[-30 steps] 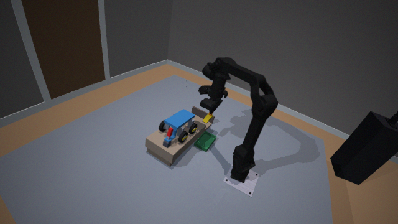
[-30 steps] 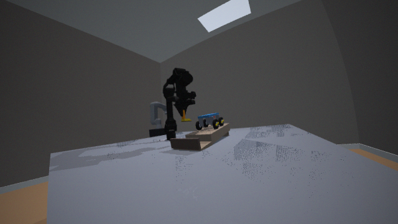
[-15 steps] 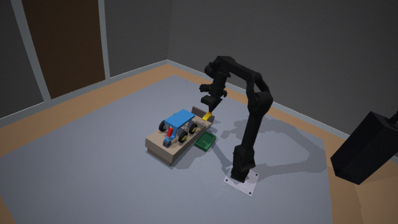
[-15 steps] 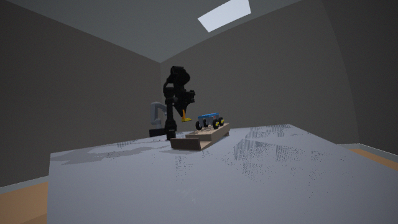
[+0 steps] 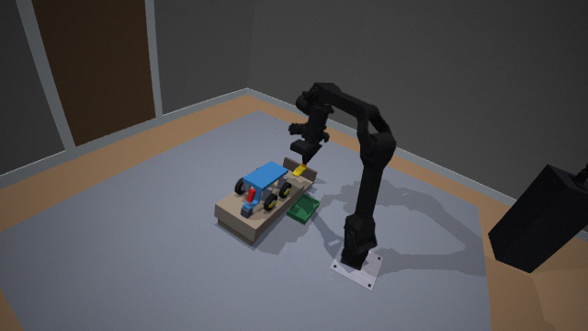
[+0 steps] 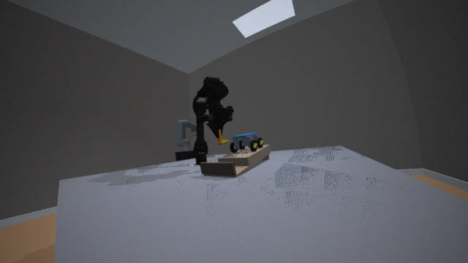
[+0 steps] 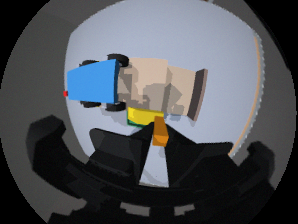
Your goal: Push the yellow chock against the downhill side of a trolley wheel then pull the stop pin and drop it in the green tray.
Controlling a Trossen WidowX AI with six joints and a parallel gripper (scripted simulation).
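The red-headed stop pin lies 70 mm ahead of my gripper tip, 250 mm to the left of it and 20 mm below it. Also, from my gripper tip: low backstop wall 40 mm ahead, 110 mm to the right, 120 mm below; blue trolley 80 mm ahead, 150 mm to the left, 30 mm below; yellow chock 20 mm to the left, 10 mm below.
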